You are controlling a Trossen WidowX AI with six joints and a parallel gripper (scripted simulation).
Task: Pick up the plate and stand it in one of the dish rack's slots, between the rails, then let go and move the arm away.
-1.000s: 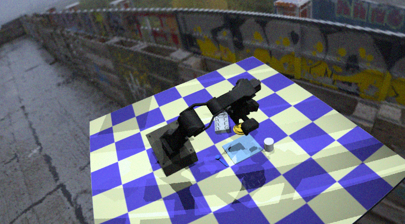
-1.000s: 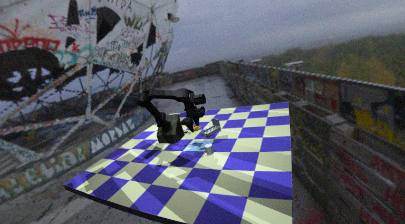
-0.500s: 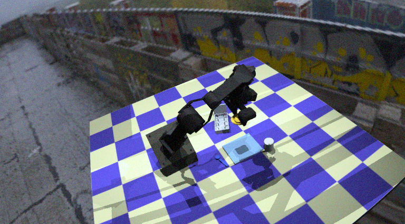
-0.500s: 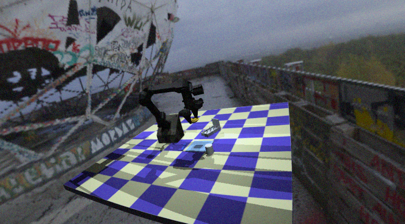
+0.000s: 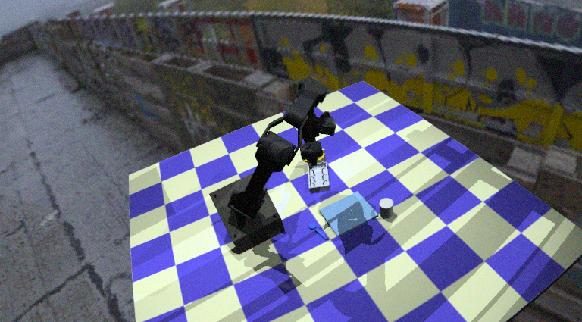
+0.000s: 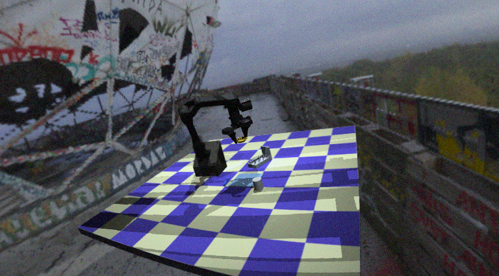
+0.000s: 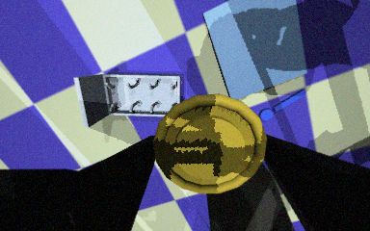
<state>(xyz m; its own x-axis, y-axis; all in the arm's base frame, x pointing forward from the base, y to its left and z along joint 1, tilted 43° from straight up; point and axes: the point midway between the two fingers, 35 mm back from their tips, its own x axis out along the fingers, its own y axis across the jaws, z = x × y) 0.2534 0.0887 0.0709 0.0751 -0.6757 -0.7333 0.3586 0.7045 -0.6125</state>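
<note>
Now: the grey dish rack 160 mm below my gripper tip, 90 mm to the left of it and 40 mm ahead of it. From my gripper tip the other things lie so: light blue mat 180 mm below, 120 mm to the right, 40 mm ahead; then yellow plate 10 mm above.
</note>
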